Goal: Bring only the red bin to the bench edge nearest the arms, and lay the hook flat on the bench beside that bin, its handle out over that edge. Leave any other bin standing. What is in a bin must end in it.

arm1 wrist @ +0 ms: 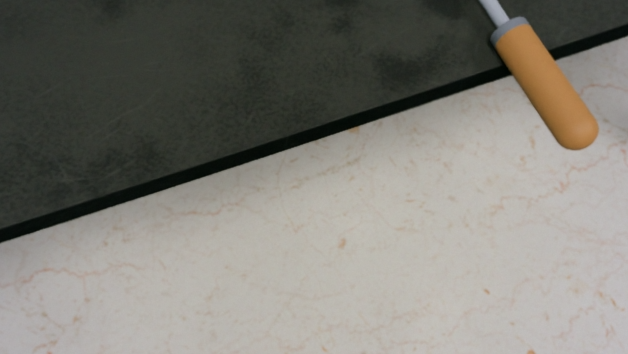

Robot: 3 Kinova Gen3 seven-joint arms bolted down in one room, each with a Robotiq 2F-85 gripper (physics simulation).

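The hook's orange handle (549,90) with its grey collar and a short piece of metal rod shows at the upper right of the arm1 wrist view. The handle crosses the edge of the dark bench (200,75), and its rounded end is out over the pale floor. The rest of the hook is outside the view. The red bin does not show, and no other bin shows. The fingers of arm1's gripper do not show, nor do the grippers of arm2 and arm3.
The bench's black edge (286,143) runs slanting from the lower left to the upper right. The pale, veined floor (300,260) lies below it. A faint grey shade lies on the floor at the far right, beside the handle's end.
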